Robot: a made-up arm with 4 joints. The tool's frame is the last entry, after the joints.
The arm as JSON. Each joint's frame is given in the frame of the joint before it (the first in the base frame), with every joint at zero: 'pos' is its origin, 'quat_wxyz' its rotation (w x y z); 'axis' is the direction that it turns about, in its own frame. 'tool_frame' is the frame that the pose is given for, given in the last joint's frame.
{
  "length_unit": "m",
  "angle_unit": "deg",
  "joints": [
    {
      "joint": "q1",
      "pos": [
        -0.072,
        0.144,
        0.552
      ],
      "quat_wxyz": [
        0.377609,
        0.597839,
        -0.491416,
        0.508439
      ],
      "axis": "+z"
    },
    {
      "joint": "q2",
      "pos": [
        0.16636,
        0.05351,
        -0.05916
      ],
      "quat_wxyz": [
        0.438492,
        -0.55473,
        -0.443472,
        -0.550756
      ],
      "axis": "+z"
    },
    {
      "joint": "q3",
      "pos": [
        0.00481,
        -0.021,
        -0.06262
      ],
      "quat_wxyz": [
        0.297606,
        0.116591,
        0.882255,
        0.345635
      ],
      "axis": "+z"
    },
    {
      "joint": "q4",
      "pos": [
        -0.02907,
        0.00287,
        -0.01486
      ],
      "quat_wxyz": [
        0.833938,
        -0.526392,
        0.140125,
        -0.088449
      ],
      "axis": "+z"
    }
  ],
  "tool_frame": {
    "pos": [
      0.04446,
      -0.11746,
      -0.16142
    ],
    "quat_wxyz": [
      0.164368,
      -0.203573,
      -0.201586,
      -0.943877
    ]
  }
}
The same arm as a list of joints. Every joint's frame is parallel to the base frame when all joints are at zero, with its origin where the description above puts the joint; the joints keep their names.
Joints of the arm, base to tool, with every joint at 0 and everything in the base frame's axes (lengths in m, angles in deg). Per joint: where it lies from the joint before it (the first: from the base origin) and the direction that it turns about. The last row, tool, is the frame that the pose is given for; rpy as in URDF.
q1: origin -0.072 0.144 0.552 axis 0.236802 -0.951209 -0.197802
q2: origin -0.066 0.01 0.172 axis -0.949329 -0.262908 0.172205
q3: origin 0.056 0.015 -0.032 axis 0.809364 -0.504378 0.300887
q4: origin -0.023 -0.017 -0.016 axis 0.021999 -0.184594 0.982569
tool: origin 0.122 0.032 -0.161 rpy 18.29 -16.28 -94.18

